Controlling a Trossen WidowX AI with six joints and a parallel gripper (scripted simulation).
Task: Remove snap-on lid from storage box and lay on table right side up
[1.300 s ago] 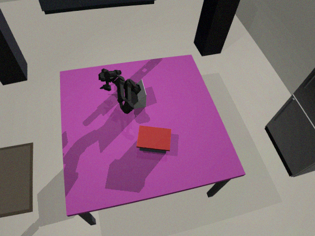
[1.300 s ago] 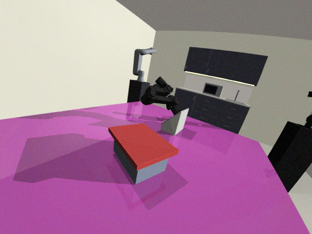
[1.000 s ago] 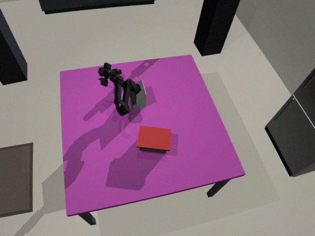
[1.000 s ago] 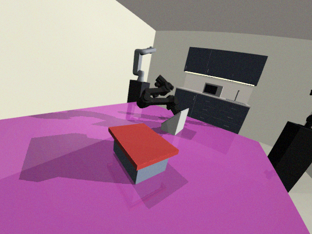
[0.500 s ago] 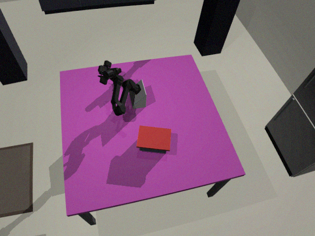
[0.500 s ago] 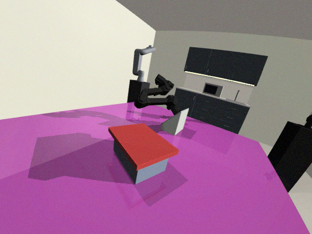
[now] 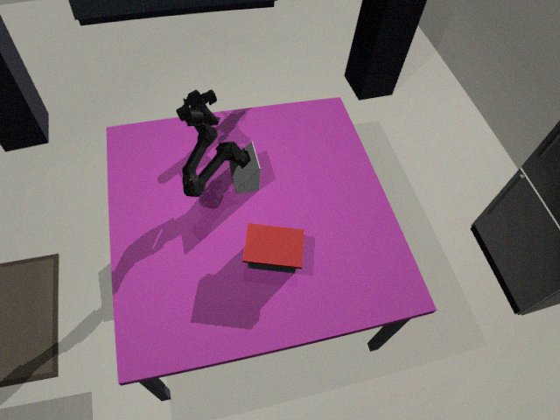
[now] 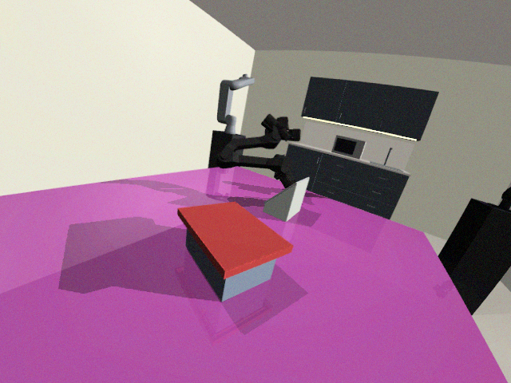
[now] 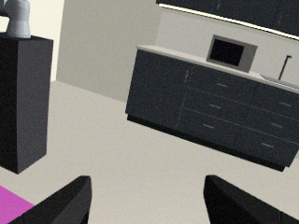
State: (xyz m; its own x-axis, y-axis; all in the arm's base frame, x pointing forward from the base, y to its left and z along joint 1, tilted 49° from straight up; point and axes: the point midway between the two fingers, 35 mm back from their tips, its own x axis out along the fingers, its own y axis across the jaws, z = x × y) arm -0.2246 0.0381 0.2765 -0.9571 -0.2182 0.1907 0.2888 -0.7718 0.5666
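Right now my gripper tip is 73 cm short of the red lid, 21 cm above it and 19 cm to the right of it. Also, from my gripper tip: grey-blue storage box 73 cm ahead, 26 cm below, 19 cm to the left.
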